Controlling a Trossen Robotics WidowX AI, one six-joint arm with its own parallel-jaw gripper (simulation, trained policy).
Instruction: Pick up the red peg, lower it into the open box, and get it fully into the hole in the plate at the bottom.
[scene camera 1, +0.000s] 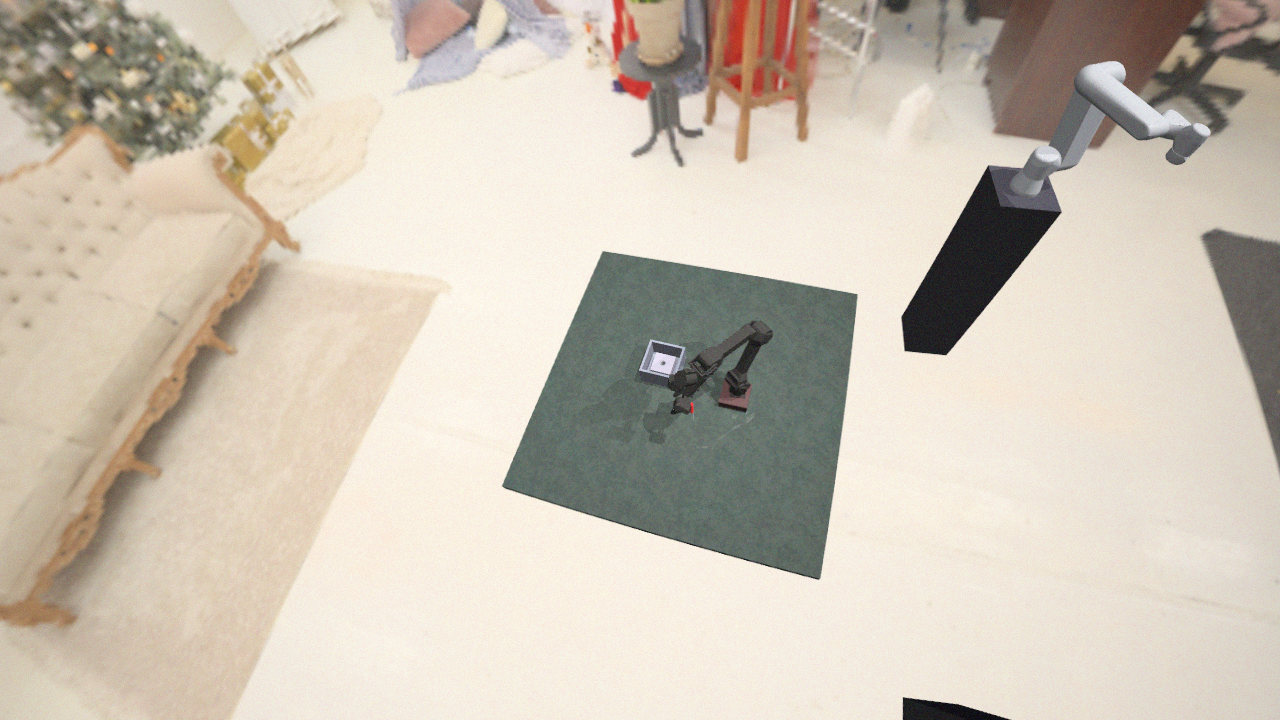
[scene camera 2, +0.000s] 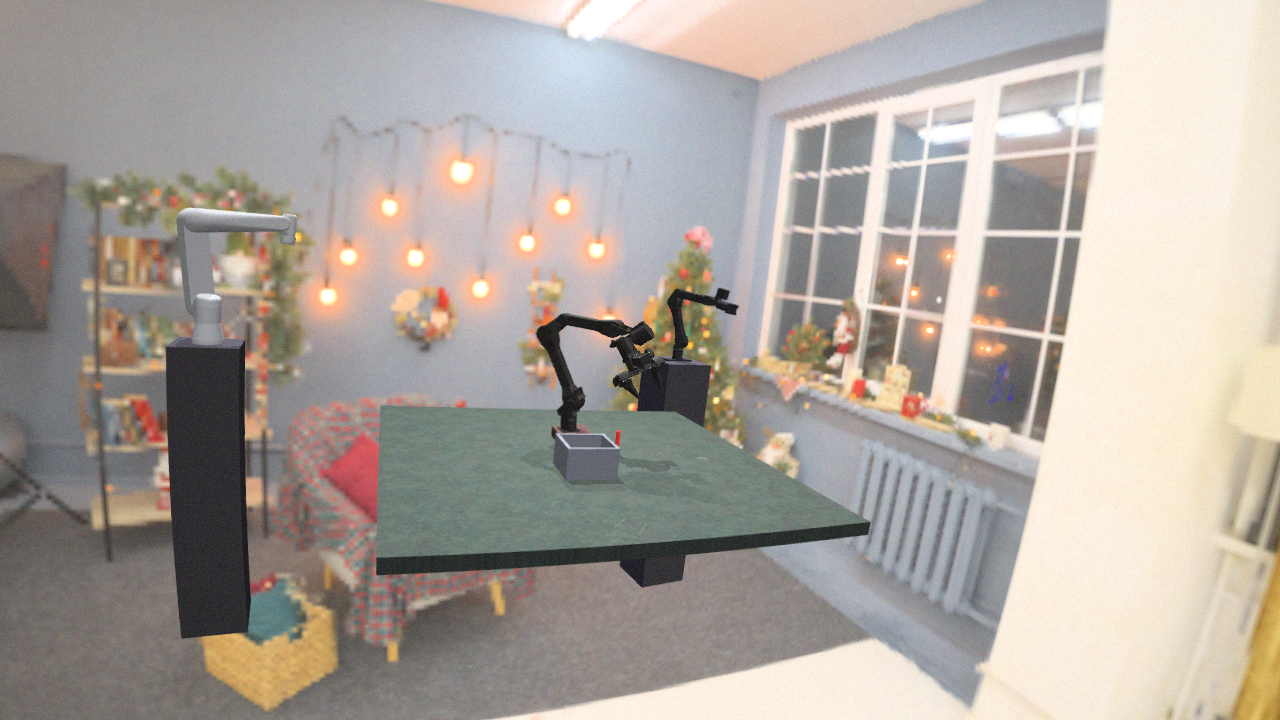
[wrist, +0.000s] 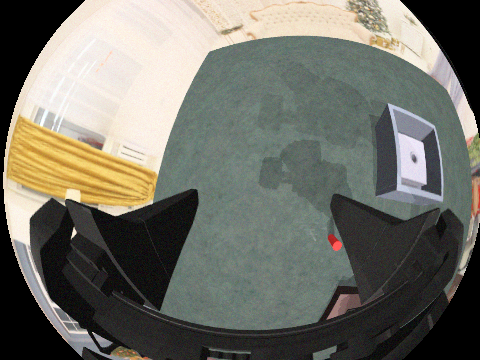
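Observation:
The gripper (scene camera 2: 650, 393) is visible from the wrist as well (wrist: 268, 199). A grey box (wrist: 394, 120) is part of the scene, and so is a plate (wrist: 413, 173); scene camera 2 does not show the plate, which is hidden by the grey box.

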